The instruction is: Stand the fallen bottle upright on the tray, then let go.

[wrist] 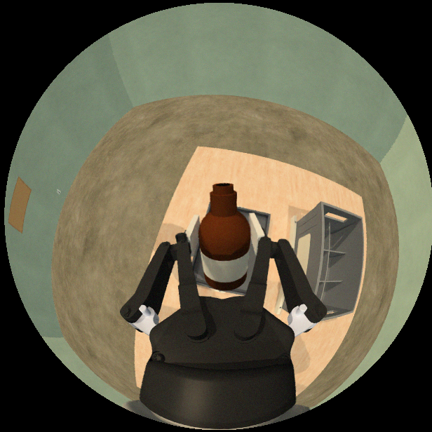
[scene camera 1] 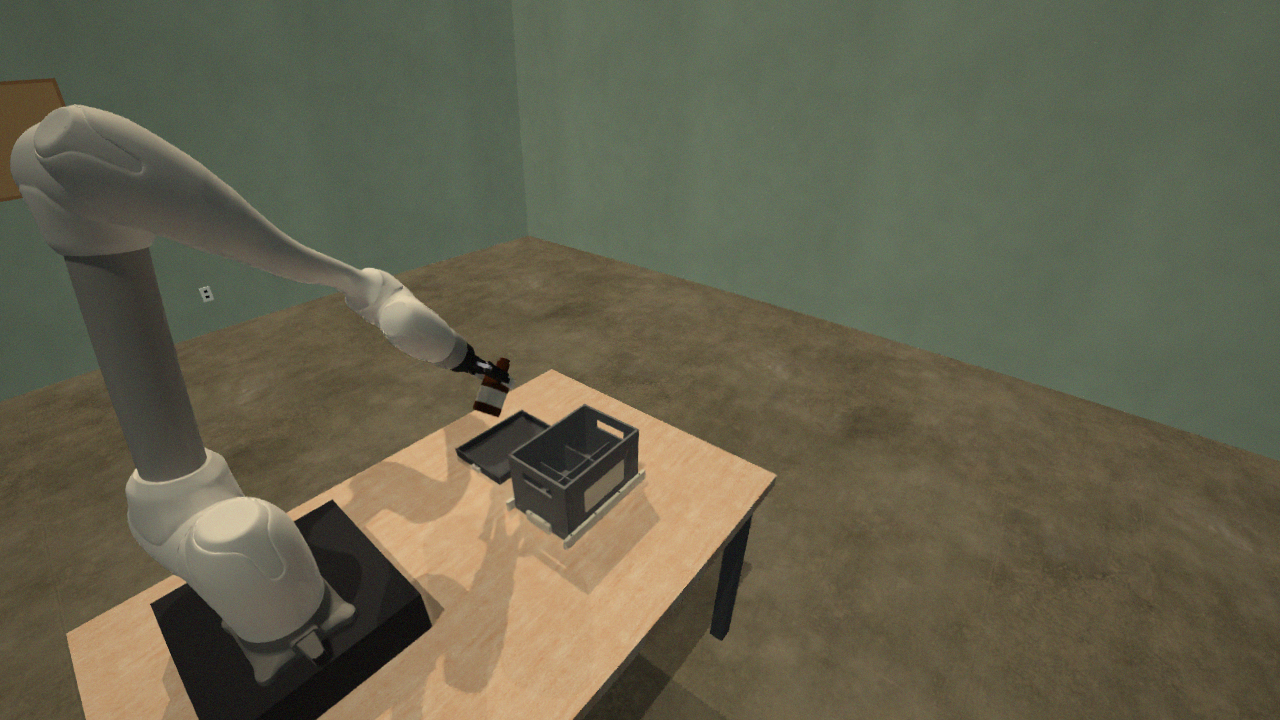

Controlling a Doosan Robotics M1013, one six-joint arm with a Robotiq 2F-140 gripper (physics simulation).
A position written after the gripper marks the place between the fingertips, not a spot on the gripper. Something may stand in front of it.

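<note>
The robot's gripper (scene camera 1: 500, 381) shares the scene with a brown bottle (scene camera 1: 491, 396). The wrist view shows them too, the gripper (wrist: 224, 221) as well as the bottle (wrist: 224, 233).
</note>
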